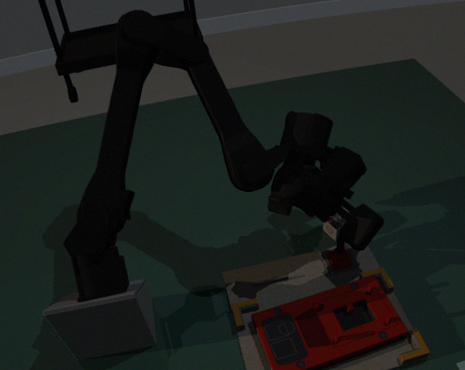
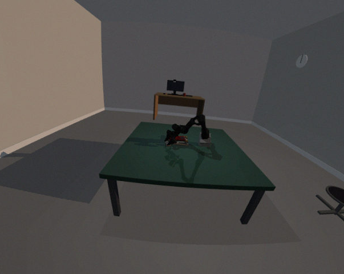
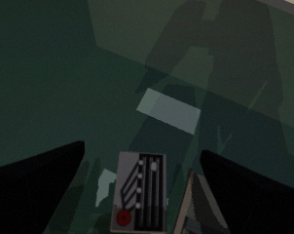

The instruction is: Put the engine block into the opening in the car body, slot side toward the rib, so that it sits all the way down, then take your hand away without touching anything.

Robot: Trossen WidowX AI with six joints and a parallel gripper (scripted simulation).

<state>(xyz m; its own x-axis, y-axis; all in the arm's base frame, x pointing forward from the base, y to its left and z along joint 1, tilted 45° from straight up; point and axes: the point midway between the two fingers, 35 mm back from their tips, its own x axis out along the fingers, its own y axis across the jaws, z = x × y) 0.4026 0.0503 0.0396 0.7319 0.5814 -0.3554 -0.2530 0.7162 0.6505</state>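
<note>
Now: the engine block 2 cm behind my gripper tip, 1 cm to the right of it and 2 cm below it. Also, from my gripper tip: grey holder 6 cm behind, 7 cm to the right, 1 cm above.
</note>
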